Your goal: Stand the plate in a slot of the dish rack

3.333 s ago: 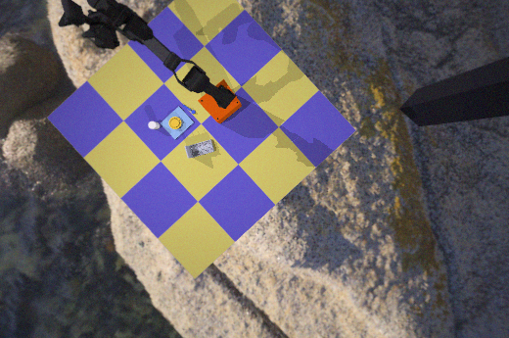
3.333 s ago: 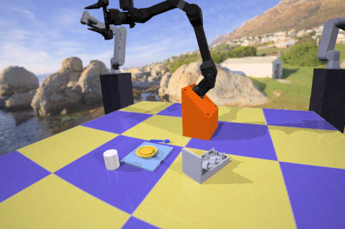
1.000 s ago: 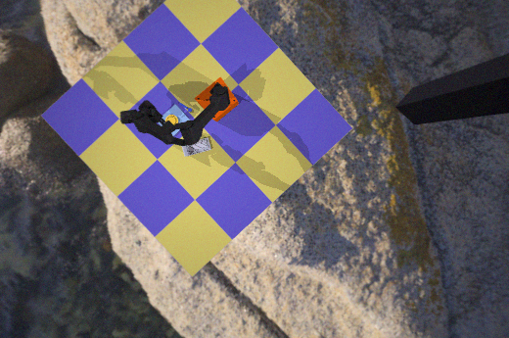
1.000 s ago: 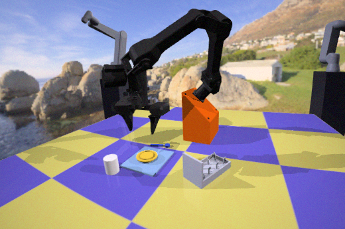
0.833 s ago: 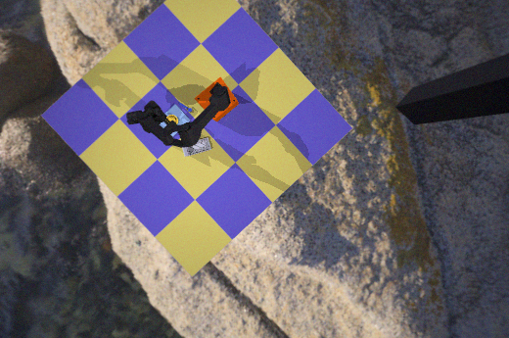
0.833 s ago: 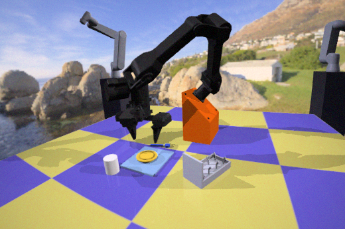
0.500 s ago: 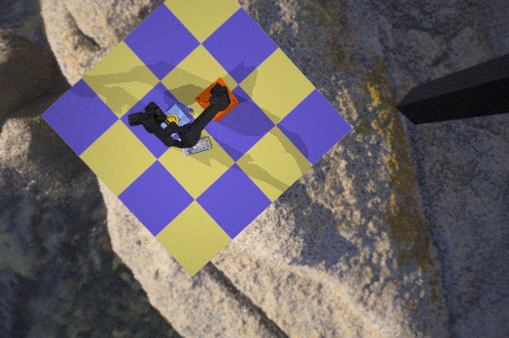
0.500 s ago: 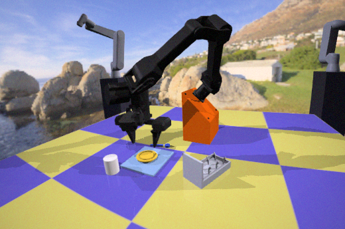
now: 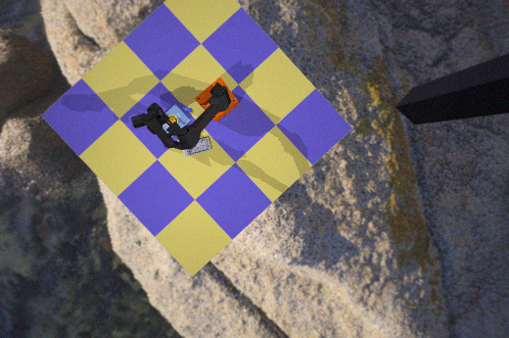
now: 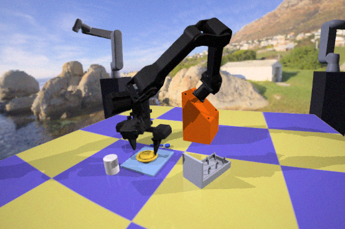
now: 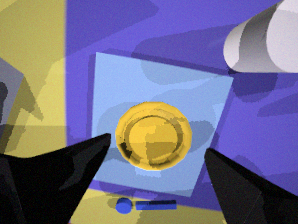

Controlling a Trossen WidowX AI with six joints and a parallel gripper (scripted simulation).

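Now: gripper tip 20 mm above the yellow plate. Also, from my gripper tip: light blue mat 30 mm below, 10 mm to the left, 10 mm behind; white cylinder 90 mm ahead, 70 mm to the right, 10 mm below; blue utensil 120 mm behind, 30 mm below, 10 mm to the left.
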